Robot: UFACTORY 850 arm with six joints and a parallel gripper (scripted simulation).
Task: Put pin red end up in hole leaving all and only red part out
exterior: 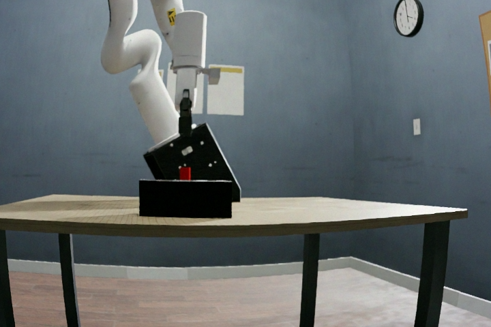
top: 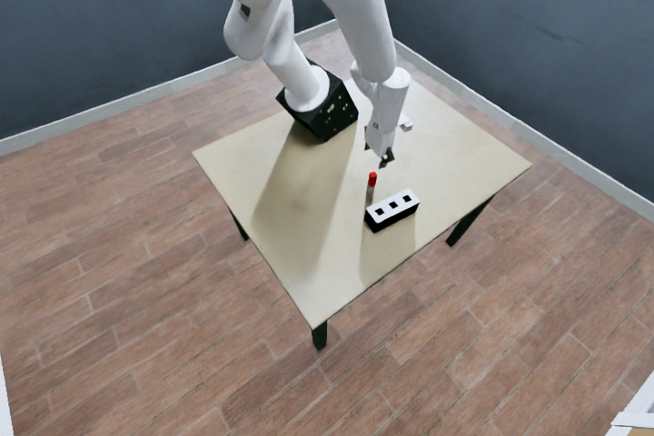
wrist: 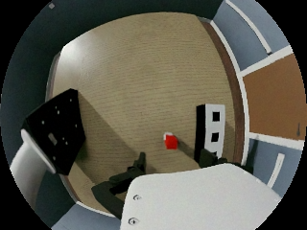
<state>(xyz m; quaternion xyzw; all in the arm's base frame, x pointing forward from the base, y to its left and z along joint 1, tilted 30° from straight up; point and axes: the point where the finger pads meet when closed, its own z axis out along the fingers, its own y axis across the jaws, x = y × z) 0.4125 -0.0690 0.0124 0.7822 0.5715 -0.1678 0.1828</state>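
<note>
The pin lies 12 cm below my hand and 1 cm ahead of it. Also, from my hand: black block: 16 cm below, 14 cm ahead, 4 cm to the right.
</note>
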